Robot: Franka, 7 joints.
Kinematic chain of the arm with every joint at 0, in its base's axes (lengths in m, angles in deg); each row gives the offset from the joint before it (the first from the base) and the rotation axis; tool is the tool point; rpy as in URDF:
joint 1: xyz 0 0 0.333 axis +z
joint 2: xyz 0 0 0 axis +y
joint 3: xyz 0 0 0.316 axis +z
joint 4: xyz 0.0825 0 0 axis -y
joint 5: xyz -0.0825 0 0.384 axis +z
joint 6: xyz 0 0 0 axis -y
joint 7: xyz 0.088 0 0 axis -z
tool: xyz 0 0 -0.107 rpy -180 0 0
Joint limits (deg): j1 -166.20..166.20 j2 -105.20..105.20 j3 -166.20..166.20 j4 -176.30..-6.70 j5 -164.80..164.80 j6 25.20..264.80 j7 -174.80..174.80
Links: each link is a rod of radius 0.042 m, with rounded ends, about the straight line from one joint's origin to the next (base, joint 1, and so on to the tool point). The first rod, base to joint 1, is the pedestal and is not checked.
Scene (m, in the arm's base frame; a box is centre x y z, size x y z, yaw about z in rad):
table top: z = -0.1
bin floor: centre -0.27 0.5 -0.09 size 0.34 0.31 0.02 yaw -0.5
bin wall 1: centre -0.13 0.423 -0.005 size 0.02 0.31 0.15 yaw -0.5
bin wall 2: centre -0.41 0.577 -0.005 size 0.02 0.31 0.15 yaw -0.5
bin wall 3: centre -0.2 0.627 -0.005 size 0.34 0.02 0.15 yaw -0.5
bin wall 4: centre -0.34 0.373 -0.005 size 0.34 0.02 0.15 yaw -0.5
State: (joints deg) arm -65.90 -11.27 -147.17 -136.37 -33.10 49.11 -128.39
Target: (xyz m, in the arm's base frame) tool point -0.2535 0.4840 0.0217
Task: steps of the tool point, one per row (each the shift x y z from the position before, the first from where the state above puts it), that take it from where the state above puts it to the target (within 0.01 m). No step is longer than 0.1 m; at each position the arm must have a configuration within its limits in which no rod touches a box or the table.
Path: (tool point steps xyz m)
1: -0.0300 0.0657 -0.0522
2: -0.0155 0.0664 -0.0633
3: 0.0010 0.0624 -0.0728
4: 0.0175 0.0534 -0.0794

